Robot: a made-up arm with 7 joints. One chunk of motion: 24 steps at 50 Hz.
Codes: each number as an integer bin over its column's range. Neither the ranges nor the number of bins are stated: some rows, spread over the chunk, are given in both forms.
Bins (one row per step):
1: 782 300 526 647 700 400 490
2: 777 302 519 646 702 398 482
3: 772 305 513 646 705 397 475
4: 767 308 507 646 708 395 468
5: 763 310 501 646 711 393 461
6: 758 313 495 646 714 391 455
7: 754 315 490 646 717 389 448
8: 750 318 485 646 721 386 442
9: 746 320 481 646 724 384 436
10: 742 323 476 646 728 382 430
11: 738 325 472 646 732 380 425
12: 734 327 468 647 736 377 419
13: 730 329 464 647 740 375 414
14: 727 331 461 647 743 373 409
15: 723 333 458 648 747 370 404
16: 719 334 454 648 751 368 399
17: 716 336 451 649 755 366 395
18: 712 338 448 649 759 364 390
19: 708 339 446 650 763 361 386
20: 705 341 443 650 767 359 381
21: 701 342 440 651 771 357 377
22: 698 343 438 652 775 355 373
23: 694 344 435 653 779 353 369
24: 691 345 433 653 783 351 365
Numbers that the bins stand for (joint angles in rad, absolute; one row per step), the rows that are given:
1: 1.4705 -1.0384 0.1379 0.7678 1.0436 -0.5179 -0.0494
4: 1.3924 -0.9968 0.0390 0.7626 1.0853 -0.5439 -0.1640
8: 1.3039 -0.9447 -0.0755 0.7626 1.1530 -0.5908 -0.2993
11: 1.2414 -0.9083 -0.1431 0.7626 1.2102 -0.6220 -0.3878
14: 1.1842 -0.8771 -0.2004 0.7678 1.2675 -0.6585 -0.4711
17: 1.1269 -0.8511 -0.2525 0.7782 1.3299 -0.6949 -0.5439
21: 1.0488 -0.8198 -0.3097 0.7886 1.4132 -0.7417 -0.6376
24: 0.9968 -0.8042 -0.3461 0.7990 1.4757 -0.7730 -0.7001
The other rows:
2: 1.4444 -1.0280 0.1015 0.7626 1.0541 -0.5283 -0.0911
3: 1.4184 -1.0124 0.0703 0.7626 1.0697 -0.5335 -0.1275
5: 1.3716 -0.9864 0.0078 0.7626 1.1009 -0.5544 -0.2004
6: 1.3455 -0.9708 -0.0234 0.7626 1.1165 -0.5648 -0.2316
7: 1.3247 -0.9604 -0.0494 0.7626 1.1321 -0.5752 -0.2681
9: 1.2831 -0.9343 -0.0963 0.7626 1.1686 -0.6012 -0.3305
10: 1.2623 -0.9187 -0.1223 0.7626 1.1894 -0.6116 -0.3618
12: 1.2206 -0.8979 -0.1640 0.7678 1.2310 -0.6376 -0.4190
13: 1.1998 -0.8875 -0.1848 0.7678 1.2519 -0.6480 -0.4450
15: 1.1634 -0.8667 -0.2160 0.7730 1.2883 -0.6741 -0.4971
16: 1.1425 -0.8615 -0.2368 0.7730 1.3091 -0.6845 -0.5231
18: 1.1061 -0.8406 -0.2681 0.7782 1.3508 -0.7053 -0.5700
19: 1.0853 -0.8354 -0.2785 0.7834 1.3716 -0.7209 -0.5908
20: 1.0697 -0.8250 -0.2941 0.7834 1.3924 -0.7313 -0.6168
22: 1.0332 -0.8146 -0.3201 0.7938 1.4340 -0.7522 -0.6585
23: 1.0124 -0.8094 -0.3357 0.7990 1.4549 -0.7626 -0.6793

